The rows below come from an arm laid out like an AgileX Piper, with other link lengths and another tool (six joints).
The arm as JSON. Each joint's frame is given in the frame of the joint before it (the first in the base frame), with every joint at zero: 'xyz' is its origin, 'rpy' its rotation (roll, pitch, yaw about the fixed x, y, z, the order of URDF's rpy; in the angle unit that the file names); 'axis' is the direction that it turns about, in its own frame. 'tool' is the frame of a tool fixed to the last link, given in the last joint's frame.
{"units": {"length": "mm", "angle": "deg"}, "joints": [
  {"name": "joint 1", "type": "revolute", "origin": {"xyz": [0.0, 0.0, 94.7], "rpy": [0.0, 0.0, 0.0]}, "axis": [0.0, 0.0, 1.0]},
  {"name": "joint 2", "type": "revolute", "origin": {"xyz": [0.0, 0.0, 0.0], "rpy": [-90.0, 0.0, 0.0]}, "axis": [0.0, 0.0, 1.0]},
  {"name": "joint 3", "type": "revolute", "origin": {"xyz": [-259.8, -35.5, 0.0], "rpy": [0.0, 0.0, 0.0]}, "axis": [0.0, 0.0, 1.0]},
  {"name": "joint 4", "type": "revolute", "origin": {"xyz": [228.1, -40.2, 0.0], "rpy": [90.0, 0.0, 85.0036]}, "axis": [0.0, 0.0, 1.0]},
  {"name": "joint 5", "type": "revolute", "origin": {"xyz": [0.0, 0.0, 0.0], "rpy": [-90.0, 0.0, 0.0]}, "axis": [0.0, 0.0, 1.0]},
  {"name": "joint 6", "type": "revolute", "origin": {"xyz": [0.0, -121.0, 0.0], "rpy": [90.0, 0.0, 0.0]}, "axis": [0.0, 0.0, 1.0]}
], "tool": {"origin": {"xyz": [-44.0, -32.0, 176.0], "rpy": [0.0, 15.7, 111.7]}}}
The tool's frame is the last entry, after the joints.
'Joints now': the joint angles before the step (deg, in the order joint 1, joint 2, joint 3, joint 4, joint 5, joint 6). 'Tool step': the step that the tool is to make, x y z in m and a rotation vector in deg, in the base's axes. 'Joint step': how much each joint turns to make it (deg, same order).
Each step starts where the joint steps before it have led.
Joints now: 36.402, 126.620, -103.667, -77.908, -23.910, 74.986
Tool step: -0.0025, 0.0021, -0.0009, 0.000, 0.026, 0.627
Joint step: 0.004, 0.107, 0.014, -0.236, -0.605, 0.063
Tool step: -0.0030, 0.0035, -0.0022, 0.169, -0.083, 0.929
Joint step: -0.009, 0.474, -0.055, 0.602, -1.021, -0.898
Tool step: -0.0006, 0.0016, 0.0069, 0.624, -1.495, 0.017
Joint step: 0.231, 0.046, -0.011, 3.125, -0.073, -3.797
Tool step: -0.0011, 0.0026, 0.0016, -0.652, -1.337, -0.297
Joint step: 0.621, -0.003, -0.092, 0.994, 1.079, -2.163
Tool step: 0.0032, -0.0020, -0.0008, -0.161, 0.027, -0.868
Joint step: 0.120, 0.003, 0.002, 0.593, 0.964, -0.424
